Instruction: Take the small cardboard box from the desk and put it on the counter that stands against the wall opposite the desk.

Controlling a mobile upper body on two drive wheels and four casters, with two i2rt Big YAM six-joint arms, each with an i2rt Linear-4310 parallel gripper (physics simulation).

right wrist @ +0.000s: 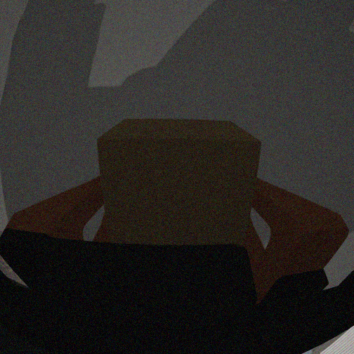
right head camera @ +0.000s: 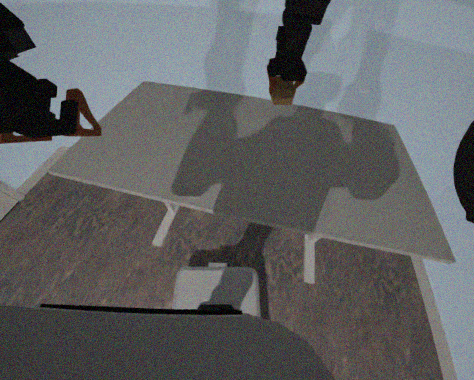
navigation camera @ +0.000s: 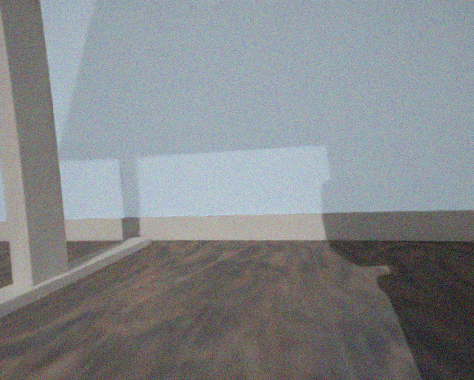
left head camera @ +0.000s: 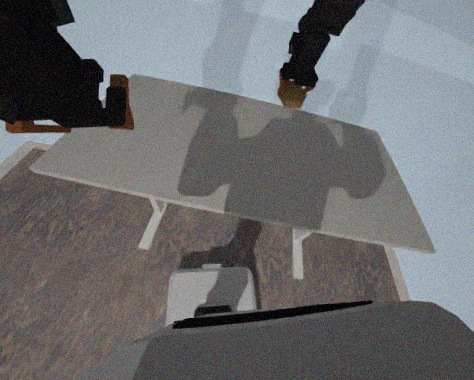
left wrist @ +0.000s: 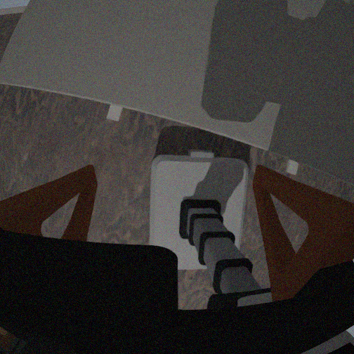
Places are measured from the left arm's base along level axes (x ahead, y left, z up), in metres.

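Pixels of known places: left gripper, fingertip midpoint: (right head camera: 75,134) (left head camera: 101,126).
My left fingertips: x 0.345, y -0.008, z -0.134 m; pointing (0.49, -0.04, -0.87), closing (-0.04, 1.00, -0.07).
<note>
Behind a point stands the place of what it marks.
The small brown cardboard box (left head camera: 292,98) @(y -0.439, x 0.634, z -0.200 m) (right head camera: 282,94) @(y -0.443, x 0.634, z -0.198 m) (right wrist: 177,200) is clamped between the fingers of my right gripper (left head camera: 295,90) (right head camera: 284,86) @(y -0.449, x 0.695, z -0.226 m) (right wrist: 176,174). In the head views it appears over the far edge of the pale grey desk (left head camera: 155,145) @(y 0.029, x 0.659, z -0.460 m) (right head camera: 145,140) @(y 0.086, x 0.705, z -0.460 m) (left wrist: 100,60) (right wrist: 150,40); the right wrist view shows the desk top beyond it. The box's near end is hidden by the gripper body. My left gripper (left head camera: 71,129) (right head camera: 50,137) (left wrist: 174,173) is wide open and empty, at the left of the head views. The counter does not show.
A pale rounded base (left head camera: 187,287) @(y -0.076, x 0.214, z -1.150 m) (right head camera: 192,285) @(y -0.076, x 0.207, z -1.150 m) (left wrist: 167,200) stands on the brown floor (left head camera: 90,250) @(y 0.689, x 0.515, z -1.410 m) (navigation camera: 225,310) @(y -0.193, x 0.729, z -1.410 m) before the desk, with a ribbed grey post (left wrist: 220,245) above it. The navigation camera shows a pale upright leg (navigation camera: 45,150) @(y 0.189, x 0.870, z -1.104 m) with a foot rail at left, and a blue-grey wall (navigation camera: 250,90) @(y -0.289, x 1.181, z -0.889 m).
</note>
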